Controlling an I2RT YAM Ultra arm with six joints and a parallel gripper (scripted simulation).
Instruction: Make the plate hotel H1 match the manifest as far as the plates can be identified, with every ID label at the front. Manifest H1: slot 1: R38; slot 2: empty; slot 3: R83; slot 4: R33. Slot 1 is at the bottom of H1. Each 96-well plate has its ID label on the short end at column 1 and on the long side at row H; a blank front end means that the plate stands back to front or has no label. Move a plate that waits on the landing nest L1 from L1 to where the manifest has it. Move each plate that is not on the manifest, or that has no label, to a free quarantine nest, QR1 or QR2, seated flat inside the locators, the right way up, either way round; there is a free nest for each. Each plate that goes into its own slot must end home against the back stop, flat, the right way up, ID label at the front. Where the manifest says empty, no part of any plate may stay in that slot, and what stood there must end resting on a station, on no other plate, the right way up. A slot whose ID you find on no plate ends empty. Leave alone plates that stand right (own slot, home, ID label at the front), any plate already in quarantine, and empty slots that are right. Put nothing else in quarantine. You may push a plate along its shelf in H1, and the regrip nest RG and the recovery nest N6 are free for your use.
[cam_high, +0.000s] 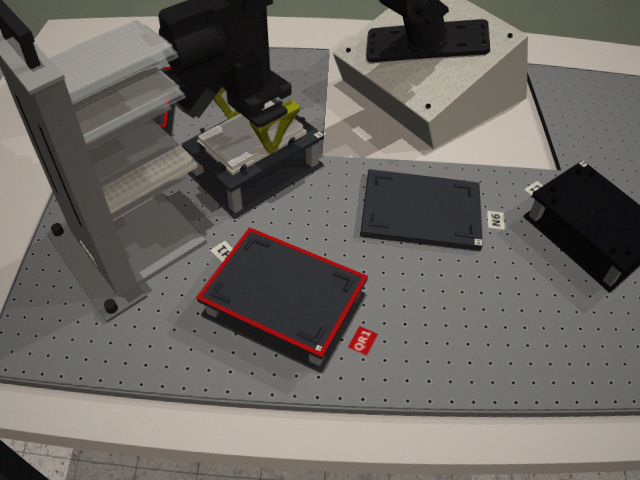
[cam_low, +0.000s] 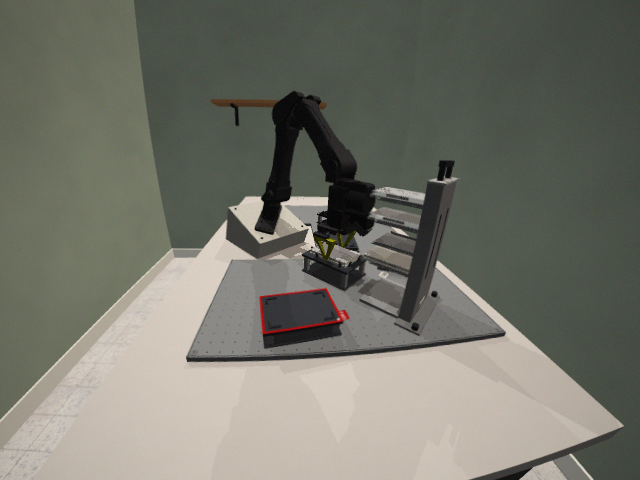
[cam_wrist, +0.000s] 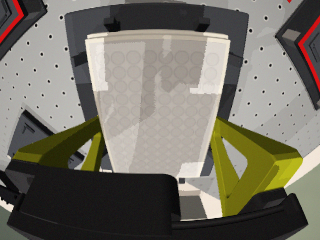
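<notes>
Right now my hand is 10 mm above the black regrip nest RG. The rest, counted from my hand: RG label: 80 mm behind, 70 mm to the left, 70 mm below; red-framed quarantine nest QR1: 230 mm ahead, 80 mm to the left, 30 mm below; red-framed nest QR2: 220 mm to the right, 100 mm behind, 30 mm below.
</notes>
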